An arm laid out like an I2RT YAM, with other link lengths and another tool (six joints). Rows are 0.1 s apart.
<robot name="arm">
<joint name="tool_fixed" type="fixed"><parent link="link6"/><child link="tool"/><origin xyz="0.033 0.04 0.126" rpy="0.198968 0 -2.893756"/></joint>
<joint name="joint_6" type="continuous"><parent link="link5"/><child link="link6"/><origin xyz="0 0.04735 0.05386" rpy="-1.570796 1.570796 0"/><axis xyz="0 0 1"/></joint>
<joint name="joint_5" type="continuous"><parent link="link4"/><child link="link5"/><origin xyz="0.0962 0.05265 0.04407" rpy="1.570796 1.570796 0"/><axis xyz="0 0 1"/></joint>
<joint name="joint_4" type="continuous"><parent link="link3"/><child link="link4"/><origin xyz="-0.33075 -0.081 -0.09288" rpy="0 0 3.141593"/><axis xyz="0 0 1"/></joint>
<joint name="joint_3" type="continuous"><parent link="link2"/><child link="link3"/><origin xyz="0 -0.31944 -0.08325" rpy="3.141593 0 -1.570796"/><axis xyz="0 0 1"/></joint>
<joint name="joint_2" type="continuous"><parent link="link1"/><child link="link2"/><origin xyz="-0.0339 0.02 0.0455" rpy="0 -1.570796 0"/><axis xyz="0 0 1"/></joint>
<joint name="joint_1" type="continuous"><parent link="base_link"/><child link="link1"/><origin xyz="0 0 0.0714" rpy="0 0 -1.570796"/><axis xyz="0 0 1"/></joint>
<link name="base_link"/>
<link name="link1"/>
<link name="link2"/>
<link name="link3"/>
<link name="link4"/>
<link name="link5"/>
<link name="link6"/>
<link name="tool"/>
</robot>
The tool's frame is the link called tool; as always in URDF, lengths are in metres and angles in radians. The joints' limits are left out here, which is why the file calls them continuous.
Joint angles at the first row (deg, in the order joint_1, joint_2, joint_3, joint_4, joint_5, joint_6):
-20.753, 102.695, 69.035, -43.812, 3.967, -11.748
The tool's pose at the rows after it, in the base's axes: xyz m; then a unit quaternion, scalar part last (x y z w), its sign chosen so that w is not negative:
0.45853 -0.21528 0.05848 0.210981 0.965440 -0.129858 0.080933
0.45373 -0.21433 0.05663 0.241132 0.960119 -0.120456 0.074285
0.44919 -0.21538 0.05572 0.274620 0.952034 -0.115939 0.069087
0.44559 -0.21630 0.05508 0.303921 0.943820 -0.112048 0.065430
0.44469 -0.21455 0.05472 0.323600 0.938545 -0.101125 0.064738
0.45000 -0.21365 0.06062 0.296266 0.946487 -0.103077 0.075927
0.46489 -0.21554 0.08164 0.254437 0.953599 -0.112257 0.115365
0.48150 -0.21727 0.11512 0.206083 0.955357 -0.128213 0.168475
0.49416 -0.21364 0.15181 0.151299 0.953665 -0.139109 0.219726
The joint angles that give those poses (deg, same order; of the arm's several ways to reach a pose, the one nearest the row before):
-20.754, 102.695, 69.035, -44.227, 1.934, -11.727
-20.754, 102.694, 69.013, -44.818, 1.366, -8.055
-20.753, 102.695, 69.014, -45.124, 1.366, -4.032
-20.753, 102.695, 69.014, -45.277, 1.366, -0.491
-20.776, 102.630, 69.035, -45.298, 0.404, 1.956
-20.775, 102.016, 69.034, -44.927, 0.142, -1.410
-20.774, 100.072, 69.035, -42.741, 0.077, -6.720
-20.775, 97.056, 69.036, -39.966, 0.055, -12.863
-20.884, 93.667, 69.034, -37.889, -1.235, -19.551

